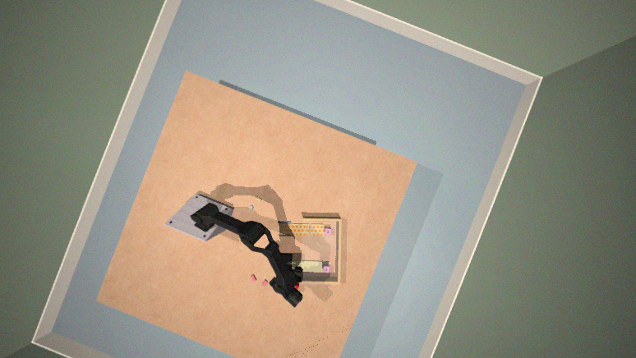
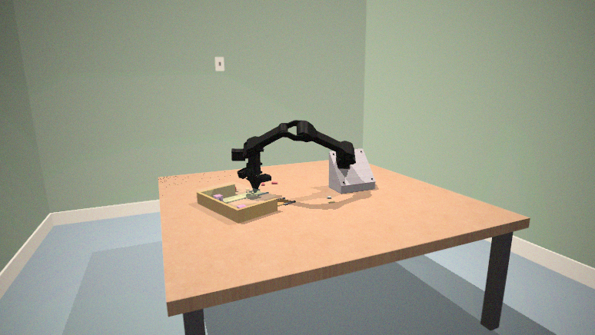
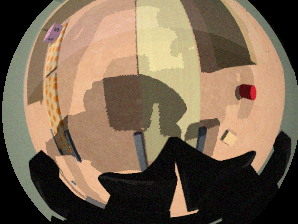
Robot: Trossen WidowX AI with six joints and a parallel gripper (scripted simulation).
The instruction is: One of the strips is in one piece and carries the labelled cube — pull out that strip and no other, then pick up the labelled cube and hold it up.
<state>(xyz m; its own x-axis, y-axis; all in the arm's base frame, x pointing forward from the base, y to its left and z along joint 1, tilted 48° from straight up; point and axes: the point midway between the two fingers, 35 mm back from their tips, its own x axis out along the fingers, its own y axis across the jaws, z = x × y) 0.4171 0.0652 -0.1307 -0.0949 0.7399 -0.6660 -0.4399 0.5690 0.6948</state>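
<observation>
My gripper tip is now 80 mm short of the pale green strip and 40 mm to the right of it. Also, from my gripper tip: grey disc 310 mm behind, 180 mm to the left; then red block 90 mm ahead, 70 mm to the right, 10 mm above.
</observation>
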